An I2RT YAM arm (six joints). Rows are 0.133 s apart.
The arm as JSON. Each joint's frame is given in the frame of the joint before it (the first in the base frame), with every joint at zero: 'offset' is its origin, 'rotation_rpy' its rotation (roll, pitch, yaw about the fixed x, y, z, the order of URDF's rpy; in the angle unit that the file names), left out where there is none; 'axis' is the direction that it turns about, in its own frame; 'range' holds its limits. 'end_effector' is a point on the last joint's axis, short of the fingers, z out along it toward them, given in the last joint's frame.
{
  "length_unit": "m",
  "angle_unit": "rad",
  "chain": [
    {
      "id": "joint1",
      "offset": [
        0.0,
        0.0,
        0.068
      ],
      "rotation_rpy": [
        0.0,
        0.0,
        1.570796
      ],
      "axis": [
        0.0,
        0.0,
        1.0
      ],
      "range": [
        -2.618,
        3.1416
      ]
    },
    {
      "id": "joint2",
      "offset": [
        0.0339,
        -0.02,
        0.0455
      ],
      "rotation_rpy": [
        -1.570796,
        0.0,
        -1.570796
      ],
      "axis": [
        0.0,
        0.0,
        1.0
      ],
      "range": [
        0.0,
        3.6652
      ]
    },
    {
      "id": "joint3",
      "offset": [
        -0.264,
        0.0,
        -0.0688
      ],
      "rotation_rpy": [
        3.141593,
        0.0,
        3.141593
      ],
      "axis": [
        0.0,
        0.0,
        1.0
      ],
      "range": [
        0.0,
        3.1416
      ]
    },
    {
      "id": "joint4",
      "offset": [
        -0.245,
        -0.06,
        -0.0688
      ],
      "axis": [
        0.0,
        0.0,
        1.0
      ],
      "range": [
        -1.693,
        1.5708
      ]
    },
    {
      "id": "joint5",
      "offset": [
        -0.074,
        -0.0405,
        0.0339
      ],
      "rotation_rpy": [
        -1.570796,
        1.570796,
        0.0
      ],
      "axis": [
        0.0,
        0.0,
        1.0
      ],
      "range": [
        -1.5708,
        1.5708
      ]
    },
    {
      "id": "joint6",
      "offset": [
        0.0,
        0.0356,
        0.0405
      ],
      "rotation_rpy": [
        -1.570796,
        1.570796,
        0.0
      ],
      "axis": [
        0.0,
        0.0,
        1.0
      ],
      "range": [
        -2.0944,
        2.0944
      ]
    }
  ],
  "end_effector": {
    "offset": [
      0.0,
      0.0,
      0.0
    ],
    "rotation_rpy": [
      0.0,
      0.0,
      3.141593
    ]
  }
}
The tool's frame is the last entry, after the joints.
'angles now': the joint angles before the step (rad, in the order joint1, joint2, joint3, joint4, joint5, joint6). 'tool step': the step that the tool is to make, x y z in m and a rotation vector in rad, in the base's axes. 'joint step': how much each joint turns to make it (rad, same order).
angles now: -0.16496, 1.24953, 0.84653, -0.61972, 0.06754, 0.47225
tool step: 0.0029, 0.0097, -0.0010, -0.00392, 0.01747, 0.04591
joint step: 0.04165, 0.01230, 0.00788, -0.01183, 0.00329, -0.00695
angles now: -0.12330, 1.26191, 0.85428, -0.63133, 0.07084, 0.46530
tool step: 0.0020, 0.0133, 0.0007, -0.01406, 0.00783, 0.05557
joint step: 0.05693, 0.00416, 0.00684, -0.00866, 0.01341, -0.00628
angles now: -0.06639, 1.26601, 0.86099, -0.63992, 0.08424, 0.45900
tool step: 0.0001, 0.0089, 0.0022, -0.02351, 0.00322, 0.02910
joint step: 0.04018, -0.00245, 0.00728, -0.01163, 0.02600, -0.00227
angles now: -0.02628, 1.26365, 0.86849, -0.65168, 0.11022, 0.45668
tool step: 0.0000, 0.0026, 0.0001, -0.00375, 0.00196, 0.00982
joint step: 0.01123, 0.00022, 0.00089, -0.00248, 0.00399, -0.00068
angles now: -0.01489, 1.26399, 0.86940, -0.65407, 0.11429, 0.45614
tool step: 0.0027, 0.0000, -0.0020, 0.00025, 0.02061, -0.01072
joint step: 0.00099, 0.02051, 0.01073, -0.01203, 0.00577, 0.01026
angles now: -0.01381, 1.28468, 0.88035, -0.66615, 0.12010, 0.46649
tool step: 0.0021, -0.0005, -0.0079, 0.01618, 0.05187, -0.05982
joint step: 0.00000, 0.03664, 0.00622, -0.02937, 0.01333, 0.06081
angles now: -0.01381, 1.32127, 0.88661, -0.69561, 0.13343, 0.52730
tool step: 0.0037, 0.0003, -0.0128, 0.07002, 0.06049, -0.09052
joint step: -0.00268, 0.05430, 0.00290, -0.02310, -0.02911, 0.10865
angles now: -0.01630, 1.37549, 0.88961, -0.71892, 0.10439, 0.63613
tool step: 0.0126, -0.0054, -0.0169, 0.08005, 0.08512, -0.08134
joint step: -0.02713, 0.10546, 0.03320, -0.02105, -0.05653, 0.07600
